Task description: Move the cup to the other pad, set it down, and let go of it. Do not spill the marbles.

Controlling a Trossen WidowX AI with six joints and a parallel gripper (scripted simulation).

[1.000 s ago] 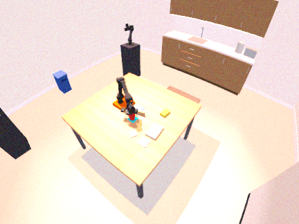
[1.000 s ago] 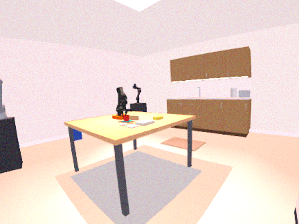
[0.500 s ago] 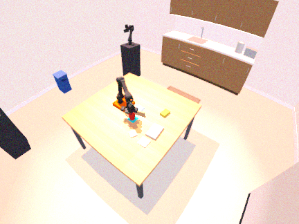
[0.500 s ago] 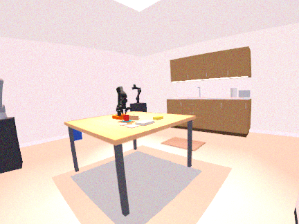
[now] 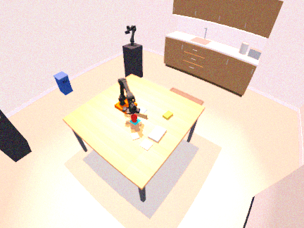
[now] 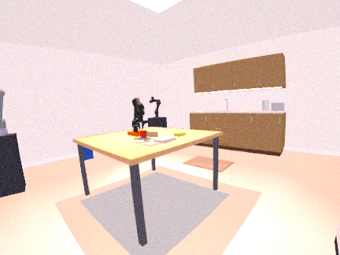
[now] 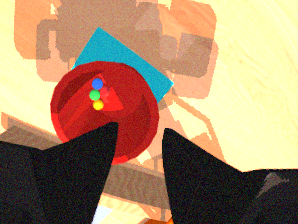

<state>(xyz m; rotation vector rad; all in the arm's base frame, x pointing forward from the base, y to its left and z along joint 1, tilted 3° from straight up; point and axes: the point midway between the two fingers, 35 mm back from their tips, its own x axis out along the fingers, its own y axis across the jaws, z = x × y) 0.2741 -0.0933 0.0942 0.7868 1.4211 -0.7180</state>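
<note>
My gripper tip is now 50 mm above the red cup, 20 mm short of it and 10 mm to the right of it. The rest, counted from my gripper tip: cyan pad: 100 mm below, 20 mm to the left, 20 mm ahead.
</note>
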